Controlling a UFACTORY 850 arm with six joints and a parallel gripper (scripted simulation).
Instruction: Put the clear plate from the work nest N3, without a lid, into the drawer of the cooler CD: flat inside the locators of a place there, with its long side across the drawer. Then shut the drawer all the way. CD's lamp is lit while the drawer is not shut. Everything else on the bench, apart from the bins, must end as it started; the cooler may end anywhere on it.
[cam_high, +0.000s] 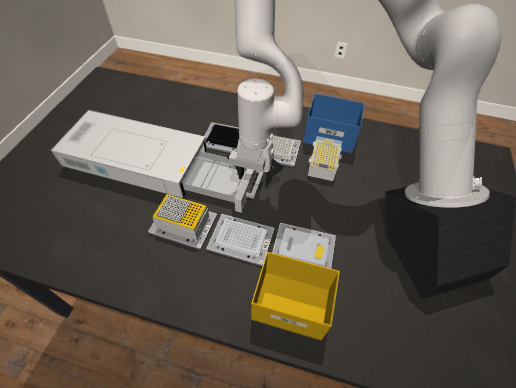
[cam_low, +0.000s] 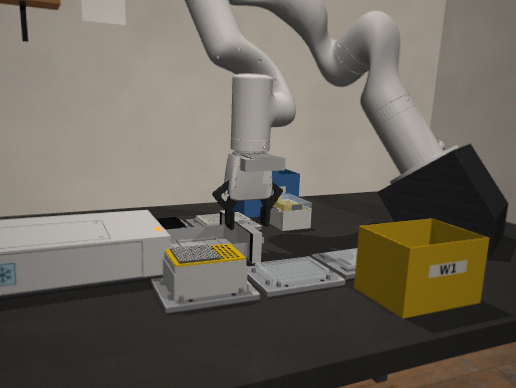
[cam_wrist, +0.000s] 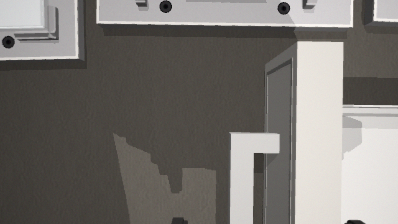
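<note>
The clear well plate lies 30 mm behind my hand, 180 mm to the left of it and 50 mm below it. The rest, counted from my hand: white well plate: 190 mm to the right, 50 mm below; drawer: 130 mm ahead, 10 mm to the left, 30 mm below; yellow-topped tip rack: 140 mm ahead, 190 mm to the left, 10 mm below.
</note>
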